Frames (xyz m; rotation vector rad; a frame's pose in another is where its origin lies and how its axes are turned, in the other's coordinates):
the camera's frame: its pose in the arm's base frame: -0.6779 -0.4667 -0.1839 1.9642 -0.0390 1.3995
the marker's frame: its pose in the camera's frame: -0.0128 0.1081 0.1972 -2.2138 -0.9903 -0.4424
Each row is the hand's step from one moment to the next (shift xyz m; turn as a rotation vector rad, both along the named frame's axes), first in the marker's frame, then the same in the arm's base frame.
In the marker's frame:
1: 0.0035 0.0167 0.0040 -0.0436 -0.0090 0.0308
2: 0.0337 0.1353 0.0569 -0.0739 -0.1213 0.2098
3: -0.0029 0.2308 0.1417 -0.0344 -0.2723 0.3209
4: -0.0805 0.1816 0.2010 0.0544 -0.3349 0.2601
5: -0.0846 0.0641 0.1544 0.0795 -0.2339 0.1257
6: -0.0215 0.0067 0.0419 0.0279 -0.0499 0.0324
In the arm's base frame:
1: 0.0010 0.0128 0.0120 -0.0492 0.0090 -0.0207
2: -0.0106 0.0986 0.1133 -0.2353 -0.0939 -0.0017
3: -0.0860 0.1915 0.1711 -0.3351 -0.2563 0.0175
4: -0.1827 0.1777 0.1220 -0.2494 -0.3463 0.0250
5: -0.1635 0.0803 0.0437 -0.1059 -0.2554 0.0199
6: -0.0454 0.0117 0.0082 -0.0220 -0.0600 0.0152

